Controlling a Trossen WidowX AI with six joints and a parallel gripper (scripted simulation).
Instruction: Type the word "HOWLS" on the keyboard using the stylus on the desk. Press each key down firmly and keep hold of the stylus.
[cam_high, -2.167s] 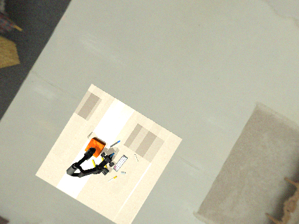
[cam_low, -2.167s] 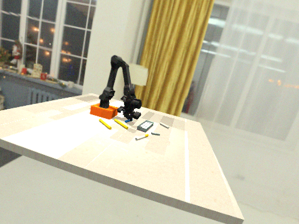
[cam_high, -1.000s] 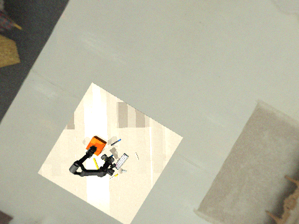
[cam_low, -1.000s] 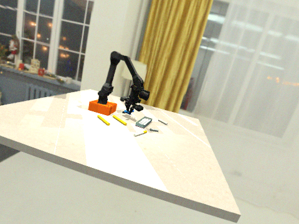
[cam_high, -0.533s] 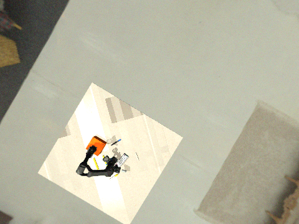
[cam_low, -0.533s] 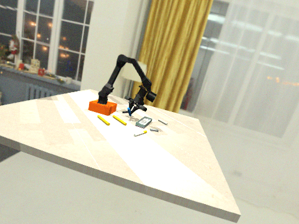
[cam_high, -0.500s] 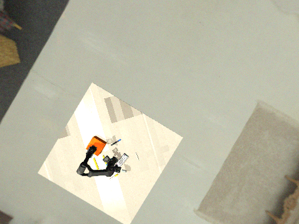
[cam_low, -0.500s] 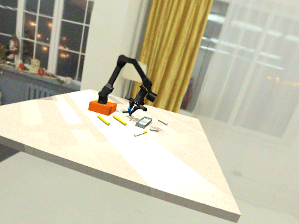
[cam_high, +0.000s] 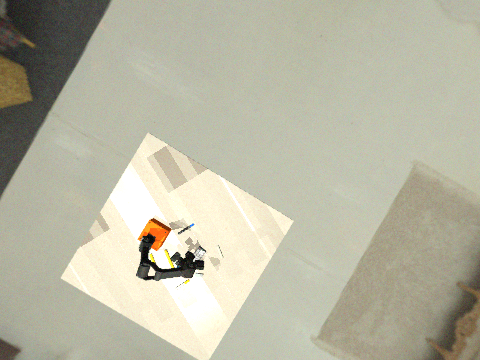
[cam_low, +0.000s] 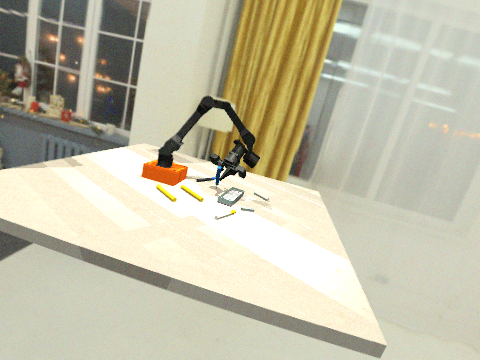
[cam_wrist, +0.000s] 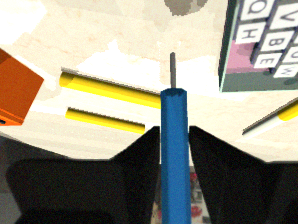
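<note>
Now: the grey piece 160 mm ahead of my gripper tip, 80 mm below it and 70 mm to the right of it. Also, from my gripper tip: dark pen: 240 mm to the left, 80 mm below, 50 mm behind; blue stylus: 10 mm to the left, 10 mm below; yellow-tipped pen: 170 mm to the right, 80 mm below, 80 mm ahead.
</note>
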